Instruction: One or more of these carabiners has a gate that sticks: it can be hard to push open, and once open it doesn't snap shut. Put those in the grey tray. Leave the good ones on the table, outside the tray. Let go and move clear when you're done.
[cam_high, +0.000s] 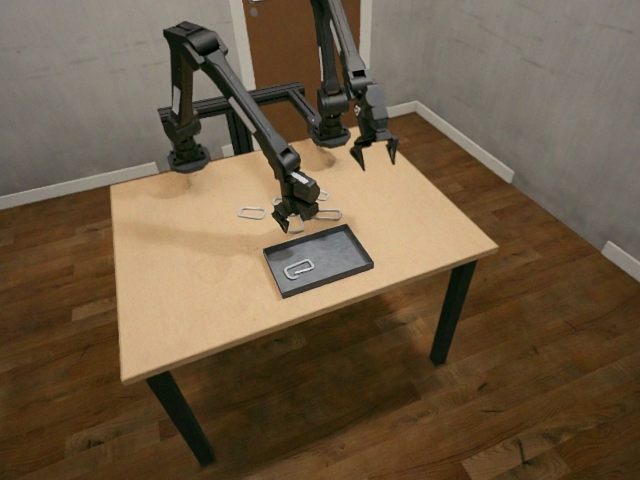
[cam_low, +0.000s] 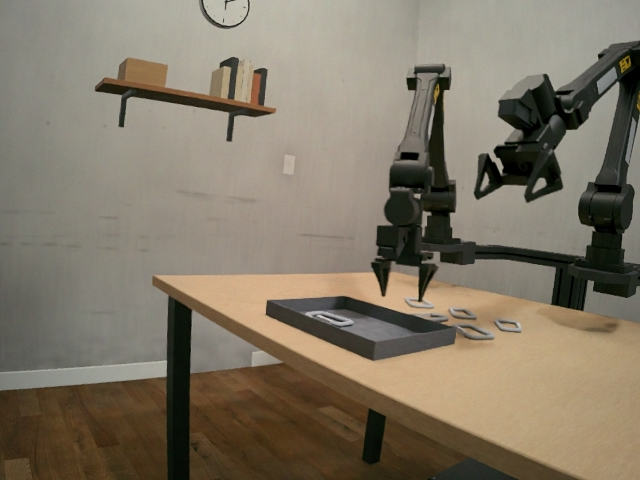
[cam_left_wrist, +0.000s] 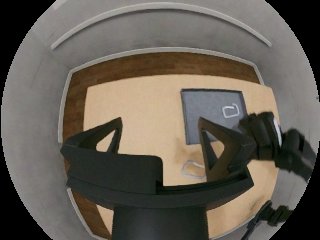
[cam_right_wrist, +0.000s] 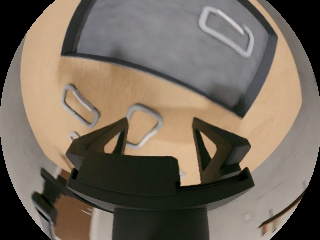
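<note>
Right now my right hand is 140 mm short of the grey tray, 40 mm to the right of it and 40 mm above it.
</note>
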